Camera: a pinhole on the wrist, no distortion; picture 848 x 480 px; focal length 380.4 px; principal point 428.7 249.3 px. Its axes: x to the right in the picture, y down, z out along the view. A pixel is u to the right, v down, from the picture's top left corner.
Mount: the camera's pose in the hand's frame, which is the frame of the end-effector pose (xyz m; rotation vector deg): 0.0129 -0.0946 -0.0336 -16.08 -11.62 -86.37
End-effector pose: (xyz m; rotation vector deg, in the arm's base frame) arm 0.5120 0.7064 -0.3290 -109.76 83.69 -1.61
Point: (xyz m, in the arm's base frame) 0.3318 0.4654 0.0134
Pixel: behind the camera
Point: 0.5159 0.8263 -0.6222
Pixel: 295 242
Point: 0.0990 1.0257 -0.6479
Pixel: outside the picture
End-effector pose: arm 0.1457 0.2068 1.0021 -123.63 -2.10 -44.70
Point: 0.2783 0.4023 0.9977
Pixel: 544 303
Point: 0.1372 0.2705 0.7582
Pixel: outside the picture
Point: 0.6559 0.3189 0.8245
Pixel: 346 434
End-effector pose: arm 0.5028 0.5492 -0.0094 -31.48 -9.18 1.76
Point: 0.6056 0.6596 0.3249
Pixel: 539 385
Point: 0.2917 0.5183 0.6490
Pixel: 775 112
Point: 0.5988 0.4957 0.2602
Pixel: 757 457
